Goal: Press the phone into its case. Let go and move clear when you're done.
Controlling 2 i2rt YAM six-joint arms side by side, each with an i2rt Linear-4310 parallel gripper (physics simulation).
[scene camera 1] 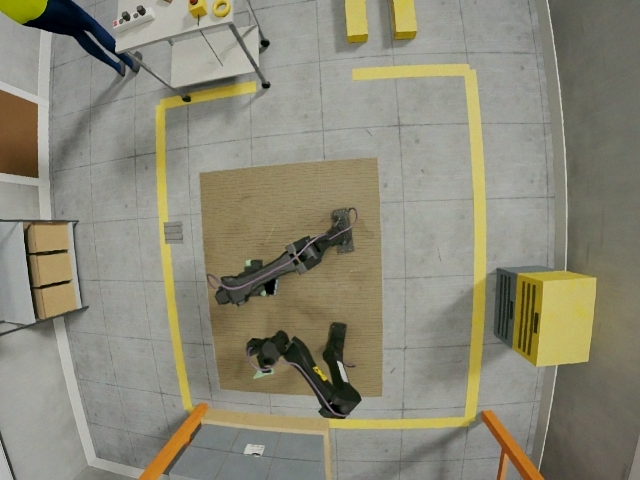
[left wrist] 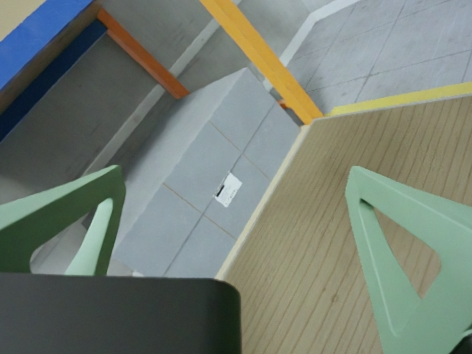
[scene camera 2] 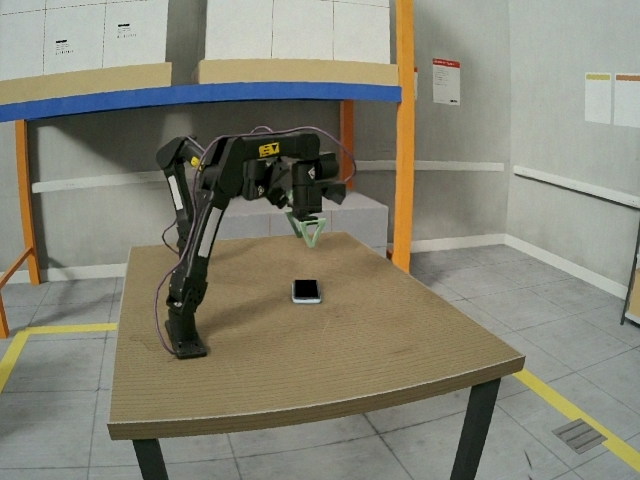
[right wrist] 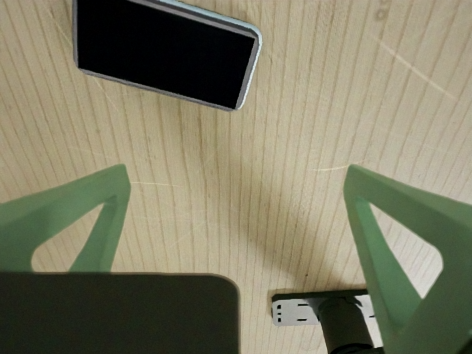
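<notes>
The phone (scene camera 1: 273,286) (scene camera 2: 306,288) (right wrist: 165,52) lies flat, black screen up, within the pale blue case (scene camera 2: 306,300) (right wrist: 253,65) on the table. In the right wrist view the case's pale edge shows along the phone's upper and right sides; I cannot tell whether the phone is fully seated. My right gripper (scene camera 2: 303,240) (right wrist: 236,176) is open and empty, raised above the table, and its arm partly hides the phone in scene camera 1. My left gripper (left wrist: 235,178) is open and empty, away from the phone, near the table's lower edge in scene camera 1.
The wooden table (scene camera 1: 289,191) (scene camera 2: 330,356) carries both arms. The right arm's base (scene camera 2: 188,348) (right wrist: 295,310) stands on it. A pallet load of grey boxes (scene camera 1: 289,454) (left wrist: 200,200) and an orange rack post (scene camera 2: 404,155) (left wrist: 270,65) stand past its edge.
</notes>
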